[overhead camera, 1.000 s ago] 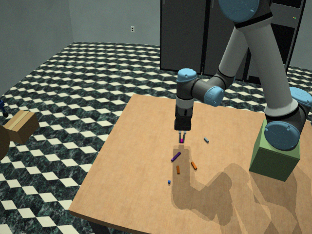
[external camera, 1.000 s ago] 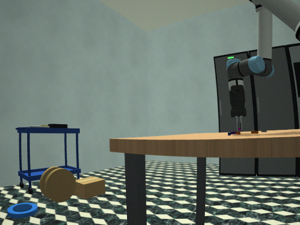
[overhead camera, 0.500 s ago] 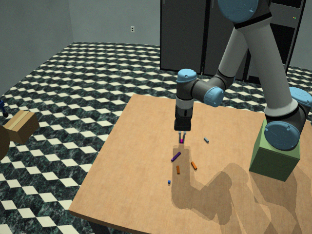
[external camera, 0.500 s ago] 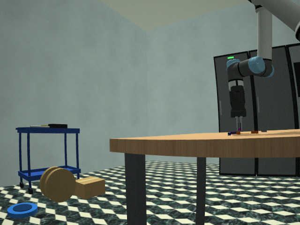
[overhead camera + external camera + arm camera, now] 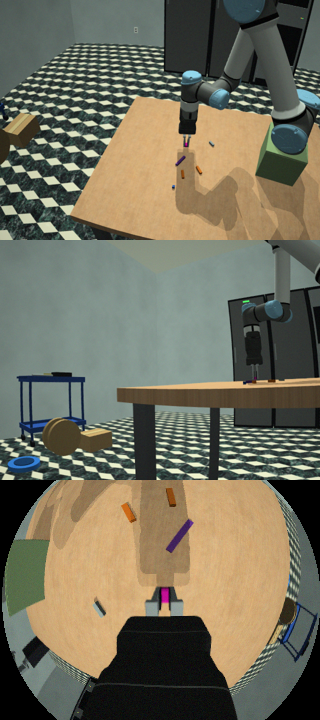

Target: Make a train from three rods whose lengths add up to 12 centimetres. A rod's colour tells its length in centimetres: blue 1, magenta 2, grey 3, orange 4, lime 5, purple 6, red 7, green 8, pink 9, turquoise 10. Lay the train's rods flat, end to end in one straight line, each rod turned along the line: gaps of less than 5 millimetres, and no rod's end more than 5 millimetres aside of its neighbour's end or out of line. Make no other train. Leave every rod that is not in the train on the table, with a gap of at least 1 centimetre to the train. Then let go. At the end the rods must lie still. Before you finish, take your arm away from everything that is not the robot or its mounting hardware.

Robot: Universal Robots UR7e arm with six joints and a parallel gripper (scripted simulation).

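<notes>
My gripper is now 10 mm above the magenta rod. From my hand the other things lie so: small blue rod (230 mm to the left, 30 mm below, 20 mm behind); grey rod (110 mm behind, 70 mm to the right, 30 mm below); purple rod (90 mm to the left, 30 mm below).
</notes>
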